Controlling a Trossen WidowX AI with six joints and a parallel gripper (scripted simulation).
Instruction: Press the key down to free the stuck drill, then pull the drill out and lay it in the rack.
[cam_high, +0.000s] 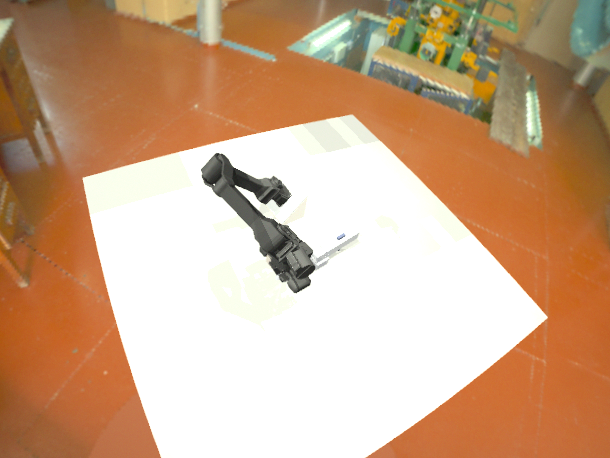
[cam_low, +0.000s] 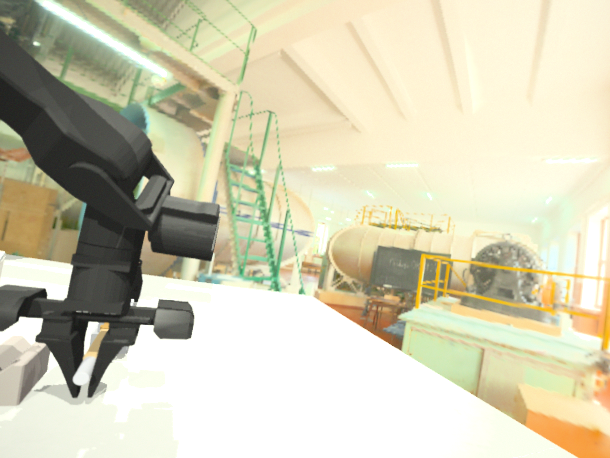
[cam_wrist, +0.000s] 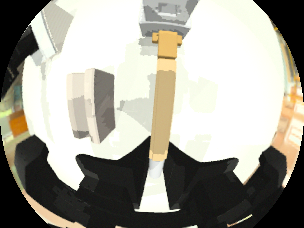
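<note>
Right now the drill is 4 cm to the left of my gripper tip and 4 cm above it. Also, from my gripper tip: small blue key 3 cm behind, 23 cm to the left, 4 cm above; grey slotted rack 8 cm behind, 3 cm to the left, 1 cm above; pale grey drill block 2 cm behind, 20 cm to the left, 4 cm above.
</note>
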